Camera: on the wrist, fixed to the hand. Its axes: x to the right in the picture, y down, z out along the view.
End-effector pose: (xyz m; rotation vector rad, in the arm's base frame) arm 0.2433 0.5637 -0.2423 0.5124 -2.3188 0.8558
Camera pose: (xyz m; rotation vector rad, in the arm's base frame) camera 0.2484 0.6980 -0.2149 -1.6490 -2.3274 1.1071
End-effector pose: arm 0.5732 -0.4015 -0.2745 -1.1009 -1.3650 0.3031
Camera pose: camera 0.7019 -0.4136 -0.3206 -2.1744 -0.1323 1.2034
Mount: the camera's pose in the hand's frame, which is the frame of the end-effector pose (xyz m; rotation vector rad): -0.0049 0.0813 -0.1104 -0.2249 0.1091 1.5985
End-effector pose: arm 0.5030 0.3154 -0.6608 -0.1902 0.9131 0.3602
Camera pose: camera 0.3878 0.3550 -0.7239 0.3788 0.9705 1.9423
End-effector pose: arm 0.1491 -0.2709 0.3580 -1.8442 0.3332 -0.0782
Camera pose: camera 0.1046 -0.3931 0.3144 -1.3048 1.8114 0.9744
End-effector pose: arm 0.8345 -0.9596 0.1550 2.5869 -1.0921 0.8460
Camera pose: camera 0.7270 -0.9703 0.2396 -0.9771 2.8005 -0.8592
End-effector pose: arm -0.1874 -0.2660 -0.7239 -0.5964 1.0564 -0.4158
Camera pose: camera -0.2857 -0.2287 -0.8121 0.2032 1.3632 1.0836
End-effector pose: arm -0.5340 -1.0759 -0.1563 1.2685 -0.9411 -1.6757
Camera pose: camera -0.4123 -1.1126 -0.1046 0.1528 -1.1278 -0.3839
